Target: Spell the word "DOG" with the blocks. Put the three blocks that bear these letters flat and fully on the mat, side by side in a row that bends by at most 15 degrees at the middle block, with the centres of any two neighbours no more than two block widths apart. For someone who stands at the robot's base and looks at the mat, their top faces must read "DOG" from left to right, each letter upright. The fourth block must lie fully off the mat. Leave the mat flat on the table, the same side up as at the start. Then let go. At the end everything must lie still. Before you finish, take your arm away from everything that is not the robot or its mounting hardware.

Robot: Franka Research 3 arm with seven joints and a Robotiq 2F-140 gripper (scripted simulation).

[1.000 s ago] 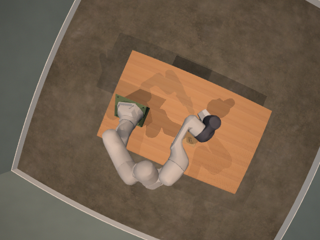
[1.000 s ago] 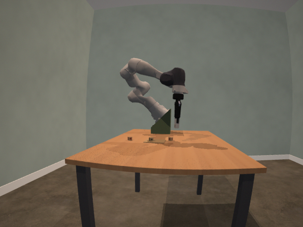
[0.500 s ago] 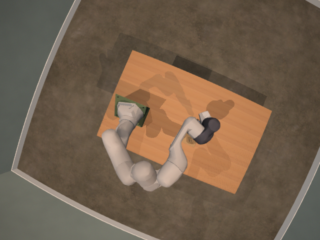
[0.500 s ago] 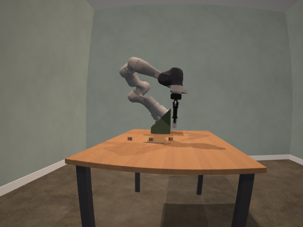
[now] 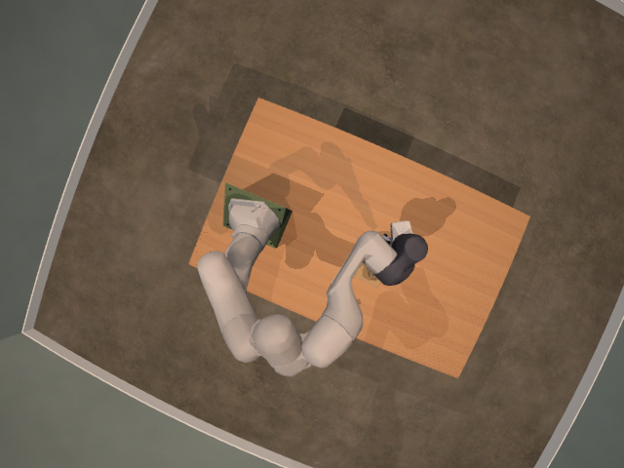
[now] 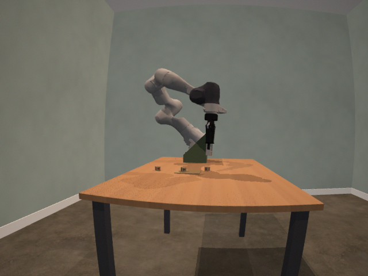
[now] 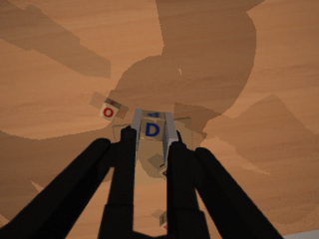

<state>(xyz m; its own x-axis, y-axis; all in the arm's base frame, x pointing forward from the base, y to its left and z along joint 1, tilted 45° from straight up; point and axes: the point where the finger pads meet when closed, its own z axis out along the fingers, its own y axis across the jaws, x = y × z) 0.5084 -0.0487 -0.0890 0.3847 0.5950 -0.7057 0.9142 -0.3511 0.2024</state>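
Now: hand 2 cm past the mat, 12 cm to the left of it and 13 cm above it. The rest, counted from my hand: G block 1 cm behind, 14 cm to the right, 12 cm below.
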